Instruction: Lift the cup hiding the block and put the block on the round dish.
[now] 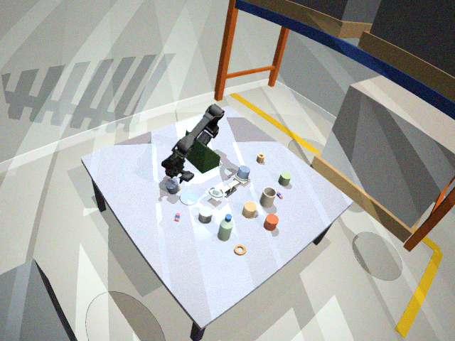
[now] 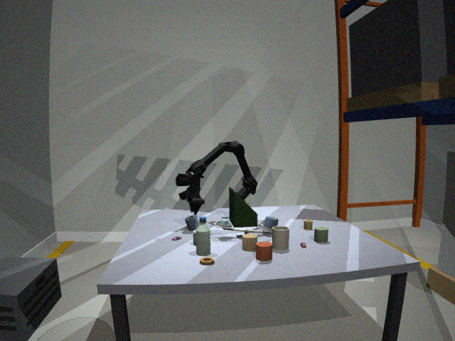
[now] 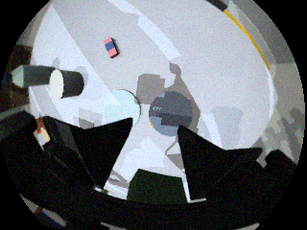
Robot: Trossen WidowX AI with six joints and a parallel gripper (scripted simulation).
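My gripper tip is 8 cm short of the pale blue round dish, 3 cm to the right of it and 10 cm above it. Round my gripper tip: bottle (39 cm ahead, 1 cm to the right, 1 cm above); then small balance (18 cm ahead, 26 cm to the left, 8 cm below); then grey cylinder (23 cm ahead, 1 cm to the right, 6 cm below).
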